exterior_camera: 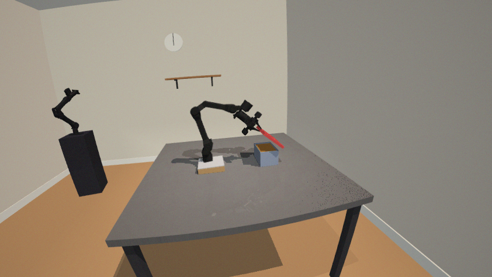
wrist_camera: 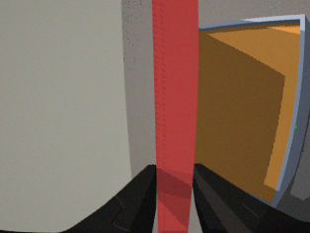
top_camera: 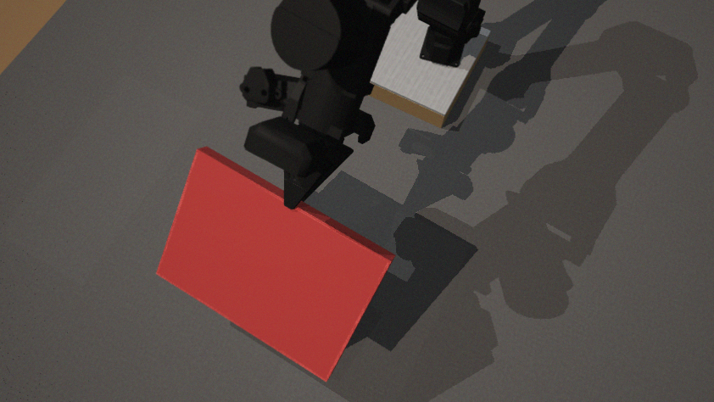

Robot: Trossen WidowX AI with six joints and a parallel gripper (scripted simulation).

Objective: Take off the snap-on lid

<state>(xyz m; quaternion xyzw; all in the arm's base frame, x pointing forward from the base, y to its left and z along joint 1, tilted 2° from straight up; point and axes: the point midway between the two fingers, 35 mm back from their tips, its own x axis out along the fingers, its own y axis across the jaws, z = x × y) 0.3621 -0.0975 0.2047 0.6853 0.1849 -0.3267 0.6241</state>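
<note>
The red lid is 6 cm ahead of my gripper tip, 5 cm below it and 2 cm to the right of it. From my gripper tip the other things lie so: grey-blue storage box: 18 cm below, 3 cm ahead, 1 cm to the right.
</note>
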